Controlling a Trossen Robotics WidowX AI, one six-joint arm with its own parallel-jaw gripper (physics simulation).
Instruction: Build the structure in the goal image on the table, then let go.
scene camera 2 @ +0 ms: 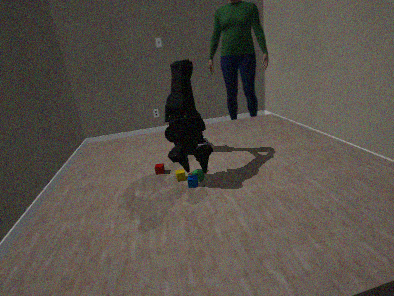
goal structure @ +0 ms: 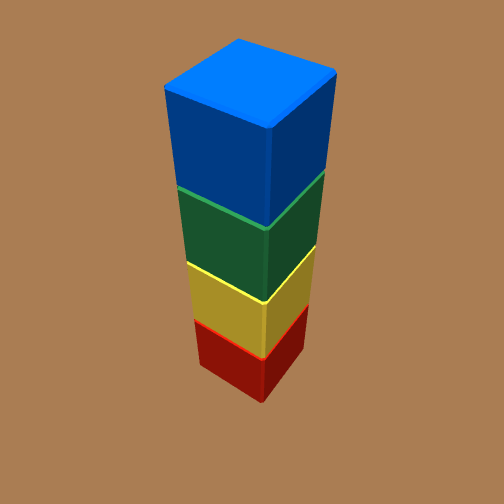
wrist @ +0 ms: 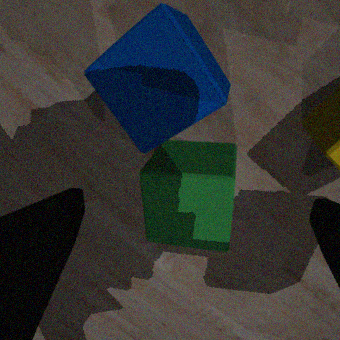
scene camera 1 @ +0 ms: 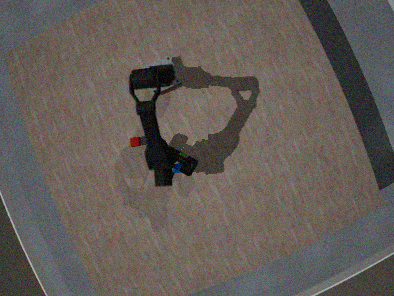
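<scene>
A green cube [scene camera 1: 183,155] [scene camera 2: 199,175] [wrist: 207,200] sits on the wooden surface between the spread fingers of my gripper [scene camera 2: 197,172] [wrist: 200,204], which is open and holds nothing. A blue cube [scene camera 1: 177,168] [scene camera 2: 193,181] [wrist: 155,70] sits turned close to the green cube; whether they touch is unclear. A yellow cube [scene camera 2: 180,175] [wrist: 325,119] rests on the surface, beyond the right finger in the wrist view, partly cut off there; the arm hides it in scene camera 1. A red cube [scene camera 1: 134,141] [scene camera 2: 159,169] lies apart, farther left, and does not show in the wrist view.
The arm [scene camera 1: 150,127] [scene camera 2: 182,105] reaches over the cubes from its base plate [scene camera 1: 168,61]. Its shadow falls across the wooden surface [scene camera 1: 280,175] [scene camera 2: 280,225]. A person in a green top [scene camera 2: 237,30] stands by the back wall [scene camera 2: 115,60].
</scene>
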